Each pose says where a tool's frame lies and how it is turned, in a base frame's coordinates. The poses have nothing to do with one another.
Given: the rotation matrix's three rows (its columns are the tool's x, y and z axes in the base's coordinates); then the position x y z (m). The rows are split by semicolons.
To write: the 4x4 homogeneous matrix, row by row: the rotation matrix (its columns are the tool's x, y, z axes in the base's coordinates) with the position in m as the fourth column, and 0 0 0 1 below. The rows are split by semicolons. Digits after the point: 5 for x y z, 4 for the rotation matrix.
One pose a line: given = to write
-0.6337 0.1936 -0.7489; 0.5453 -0.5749 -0.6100; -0.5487 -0.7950 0.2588; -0.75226 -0.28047 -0.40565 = -0.6337 0.1936 -0.7489 -0.75226; 0.5453 -0.5749 -0.6100 -0.28047; -0.5487 -0.7950 0.2588 -0.40565; 0 0 0 1
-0.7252 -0.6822 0.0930; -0.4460 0.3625 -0.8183; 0.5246 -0.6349 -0.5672; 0.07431 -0.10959 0.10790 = -0.7252 -0.6822 0.0930 0.07431; -0.4460 0.3625 -0.8183 -0.10959; 0.5246 -0.6349 -0.5672 0.10790; 0 0 0 1
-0.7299 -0.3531 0.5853; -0.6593 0.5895 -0.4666; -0.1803 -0.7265 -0.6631; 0.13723 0.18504 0.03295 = -0.7299 -0.3531 0.5853 0.13723; -0.6593 0.5895 -0.4666 0.18504; -0.1803 -0.7265 -0.6631 0.03295; 0 0 0 1
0.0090 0.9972 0.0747; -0.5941 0.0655 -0.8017; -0.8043 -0.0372 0.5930; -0.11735 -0.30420 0.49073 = 0.0090 0.9972 0.0747 -0.11735; -0.5941 0.0655 -0.8017 -0.30420; -0.8043 -0.0372 0.5930 0.49073; 0 0 0 1
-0.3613 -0.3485 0.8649; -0.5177 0.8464 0.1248; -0.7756 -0.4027 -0.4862; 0.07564 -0.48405 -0.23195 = -0.3613 -0.3485 0.8649 0.07564; -0.5177 0.8464 0.1248 -0.48405; -0.7756 -0.4027 -0.4862 -0.23195; 0 0 0 1
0.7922 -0.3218 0.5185; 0.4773 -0.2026 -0.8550; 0.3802 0.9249 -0.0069; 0.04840 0.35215 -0.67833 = 0.7922 -0.3218 0.5185 0.04840; 0.4773 -0.2026 -0.8550 0.35215; 0.3802 0.9249 -0.0069 -0.67833; 0 0 0 1
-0.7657 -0.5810 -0.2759; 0.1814 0.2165 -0.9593; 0.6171 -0.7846 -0.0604; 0.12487 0.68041 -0.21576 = -0.7657 -0.5810 -0.2759 0.12487; 0.1814 0.2165 -0.9593 0.68041; 0.6171 -0.7846 -0.0604 -0.21576; 0 0 0 1
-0.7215 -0.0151 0.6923; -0.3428 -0.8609 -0.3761; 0.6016 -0.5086 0.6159; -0.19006 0.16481 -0.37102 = -0.7215 -0.0151 0.6923 -0.19006; -0.3428 -0.8609 -0.3761 0.16481; 0.6016 -0.5086 0.6159 -0.37102; 0 0 0 1
